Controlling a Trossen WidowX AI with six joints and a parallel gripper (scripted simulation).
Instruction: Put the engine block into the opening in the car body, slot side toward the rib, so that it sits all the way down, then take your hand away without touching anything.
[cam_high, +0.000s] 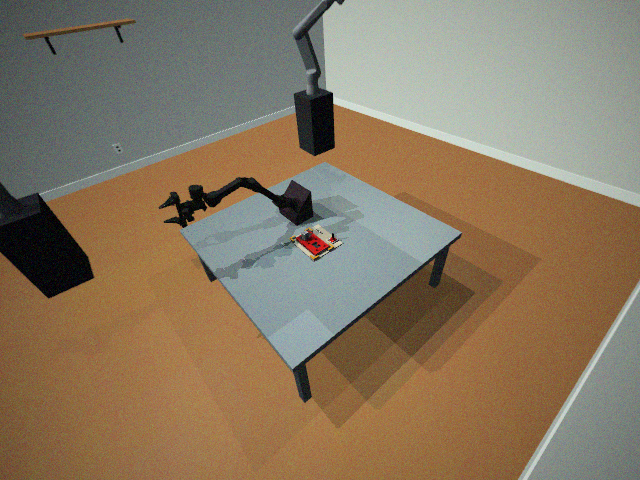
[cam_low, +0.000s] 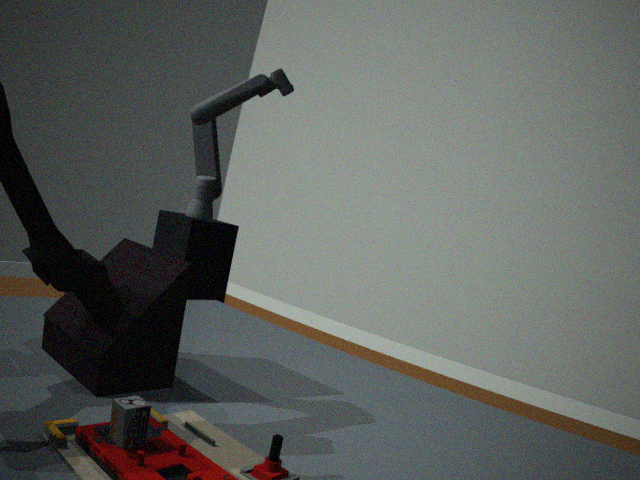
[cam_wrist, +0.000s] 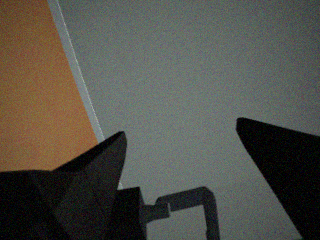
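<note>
My gripper tip is now 67 cm to the right of the grey engine block, 36 cm above it and 24 cm short of it. Round my gripper tip: pale base plate: 70 cm to the left, 40 cm below, 29 cm ahead.
</note>
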